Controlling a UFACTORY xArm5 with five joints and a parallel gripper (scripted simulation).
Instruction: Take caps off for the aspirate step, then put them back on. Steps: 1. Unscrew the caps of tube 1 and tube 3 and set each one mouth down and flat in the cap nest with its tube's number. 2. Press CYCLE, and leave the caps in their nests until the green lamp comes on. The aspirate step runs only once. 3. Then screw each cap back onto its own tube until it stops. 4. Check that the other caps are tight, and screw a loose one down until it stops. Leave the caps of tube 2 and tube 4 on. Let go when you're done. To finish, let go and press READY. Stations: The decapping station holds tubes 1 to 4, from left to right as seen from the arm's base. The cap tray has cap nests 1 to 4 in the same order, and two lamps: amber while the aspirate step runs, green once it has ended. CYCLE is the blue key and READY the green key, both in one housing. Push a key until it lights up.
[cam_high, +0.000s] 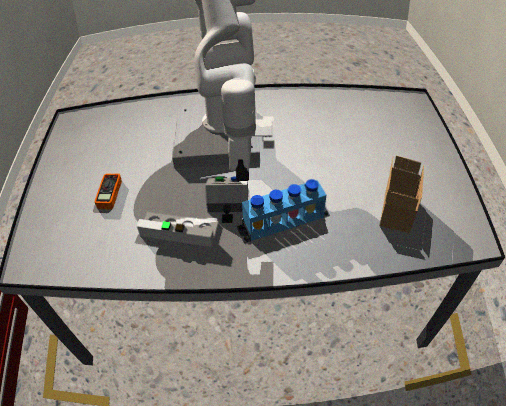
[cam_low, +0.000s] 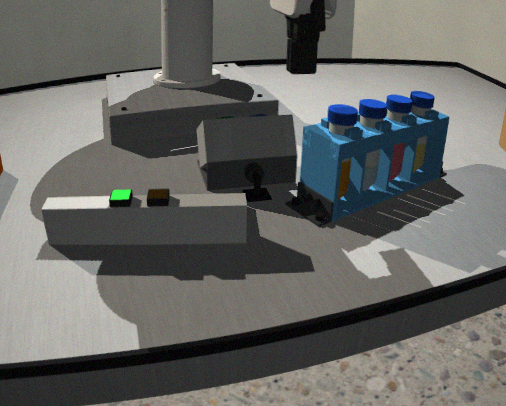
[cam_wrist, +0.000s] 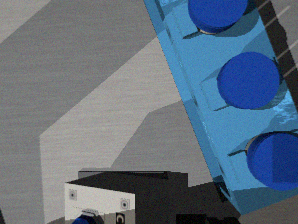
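Right now my hand is 110 mm above the green key, 90 mm past it and 70 mm to the left of it. The rest, counted from my hand: blue key (110 mm below, 90 mm behind, 20 mm to the right); then grey key housing (120 mm below, 70 mm behind, 50 mm to the right); then blue cap (130 mm to the left, 60 mm below, 10 mm ahead).
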